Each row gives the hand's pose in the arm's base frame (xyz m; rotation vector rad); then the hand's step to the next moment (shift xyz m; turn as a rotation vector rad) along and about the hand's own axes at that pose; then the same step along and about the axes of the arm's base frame.
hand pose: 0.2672 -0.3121 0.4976 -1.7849 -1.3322 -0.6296
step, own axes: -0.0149 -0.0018 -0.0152 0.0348 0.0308 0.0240
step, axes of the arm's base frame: -0.0054 -0.0205 -0.0026 0.0385 0.0351 0.0043
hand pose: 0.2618 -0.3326 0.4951 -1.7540 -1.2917 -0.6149
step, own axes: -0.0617 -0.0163 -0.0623 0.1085 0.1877 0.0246
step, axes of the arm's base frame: -0.0307 -0.0831 -0.0106 0.2104 0.0572 0.0081
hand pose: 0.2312 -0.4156 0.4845 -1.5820 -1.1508 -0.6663
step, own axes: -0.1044 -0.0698 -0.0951 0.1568 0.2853 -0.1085
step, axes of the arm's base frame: -0.0924 -0.1240 -0.0300 0.3350 -0.0528 0.0524
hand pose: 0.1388 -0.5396 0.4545 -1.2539 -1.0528 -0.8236
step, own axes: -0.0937 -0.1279 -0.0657 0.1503 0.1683 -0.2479
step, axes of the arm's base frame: -0.1387 -0.0905 -0.0450 0.2476 -0.2089 0.0862
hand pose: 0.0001 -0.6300 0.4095 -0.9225 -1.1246 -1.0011
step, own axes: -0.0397 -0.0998 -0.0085 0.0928 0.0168 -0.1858
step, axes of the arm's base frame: -0.0981 -0.0307 -0.0323 0.0787 -0.1852 0.0541
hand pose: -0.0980 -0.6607 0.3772 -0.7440 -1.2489 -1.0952
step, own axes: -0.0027 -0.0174 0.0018 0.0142 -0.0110 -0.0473
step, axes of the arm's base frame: -0.0168 -0.0037 -0.0043 0.0061 -0.0501 0.0028
